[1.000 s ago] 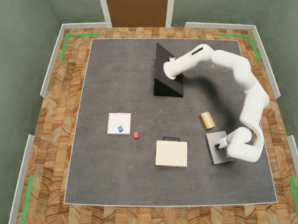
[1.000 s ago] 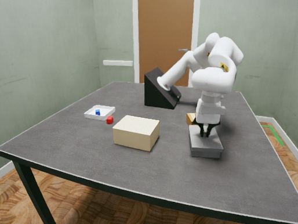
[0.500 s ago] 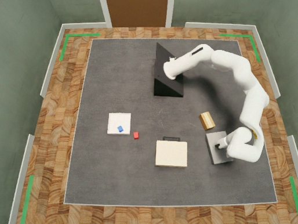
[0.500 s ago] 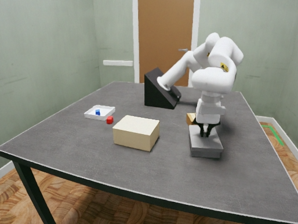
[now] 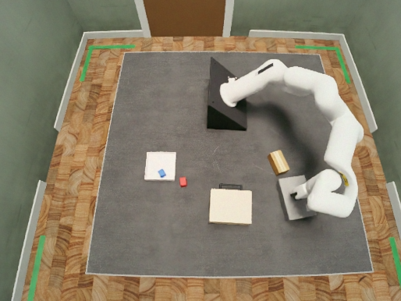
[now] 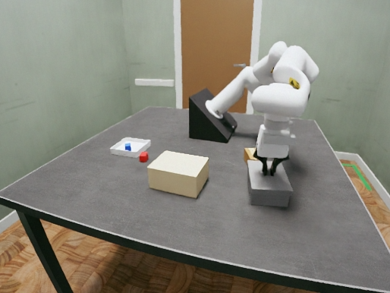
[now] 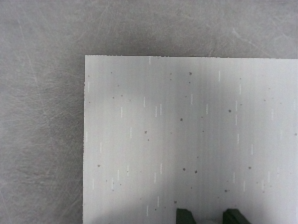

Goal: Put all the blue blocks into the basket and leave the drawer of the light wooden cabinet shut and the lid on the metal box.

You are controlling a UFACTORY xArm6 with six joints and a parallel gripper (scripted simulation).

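Now: hand 6 cm above the grey metal box. Round my hand: flat lid: 3 cm below; then light wooden cabinet: 31 cm to the right, 5 cm below, 3 cm ahead; then brown cardboard box: 18 cm behind, 5 cm to the right, 5 cm below.
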